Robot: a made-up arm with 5 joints.
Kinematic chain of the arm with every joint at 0, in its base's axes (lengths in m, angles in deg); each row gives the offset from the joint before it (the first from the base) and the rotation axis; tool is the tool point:
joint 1: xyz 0 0 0.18 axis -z
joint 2: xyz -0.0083 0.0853 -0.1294 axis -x
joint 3: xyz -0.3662 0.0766 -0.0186 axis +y
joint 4: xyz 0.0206 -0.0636 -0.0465 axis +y
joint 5: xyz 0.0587 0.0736 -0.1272 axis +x
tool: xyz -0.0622 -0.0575 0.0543
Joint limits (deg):
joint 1: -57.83..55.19
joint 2: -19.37..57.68
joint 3: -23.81..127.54
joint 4: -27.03..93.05
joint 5: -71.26..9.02
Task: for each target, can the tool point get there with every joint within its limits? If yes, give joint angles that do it. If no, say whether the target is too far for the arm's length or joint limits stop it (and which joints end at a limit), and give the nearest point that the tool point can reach.
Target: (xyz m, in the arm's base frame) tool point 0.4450 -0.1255 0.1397
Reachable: no: joint limits stop it (at a limit: joint 1, joint 2, joint 3, joint 4, joint 5) | nearest point -0.1513 -0.2298 -0.0250 | short by 0.627 m
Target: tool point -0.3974 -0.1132 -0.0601
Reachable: yes | joints -25.07 34.75 7.84 42.66 -16.71
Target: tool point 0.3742 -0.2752 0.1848
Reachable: no: joint limits stop it (at a limit: joint 1, joint 2, joint 5) | nearest point -0.1495 -0.2421 -0.0301 | short by 0.567 m
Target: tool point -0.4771 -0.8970 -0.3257
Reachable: no: too far | nearest point -0.3034 -0.3873 -0.0316 | short by 0.614 m
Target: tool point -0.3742 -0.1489 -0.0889
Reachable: yes | joints -39.24 31.41 -4.62 43.03 -58.96
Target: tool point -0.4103 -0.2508 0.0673
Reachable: yes | joints -45.71 13.83 94.52 46.57 0.85
